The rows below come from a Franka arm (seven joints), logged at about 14 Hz.
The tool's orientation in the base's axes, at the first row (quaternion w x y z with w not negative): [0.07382, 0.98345, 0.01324, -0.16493]
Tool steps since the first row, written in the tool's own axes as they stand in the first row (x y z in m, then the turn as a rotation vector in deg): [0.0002, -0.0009, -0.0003, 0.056, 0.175, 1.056]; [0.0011, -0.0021, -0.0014, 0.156, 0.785, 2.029]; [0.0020, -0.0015, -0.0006, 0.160, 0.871, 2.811]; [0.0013, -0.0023, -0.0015, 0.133, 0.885, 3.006]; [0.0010, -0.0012, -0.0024, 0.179, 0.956, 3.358]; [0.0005, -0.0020, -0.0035, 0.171, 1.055, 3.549]
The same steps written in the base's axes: [0.0002, 0.0009, 0.0001, -0.279, -0.331, -0.981]; [0.0014, 0.0023, 0.0007, -0.467, -1.079, -1.837]; [0.0020, 0.0016, -0.0003, -0.711, -1.281, -2.557]; [0.0016, 0.0025, 0.0007, -0.799, -1.324, -2.728]; [0.0017, 0.0015, 0.0017, -0.865, -1.447, -3.062]; [0.0015, 0.0025, 0.0028, -0.930, -1.574, -3.224]
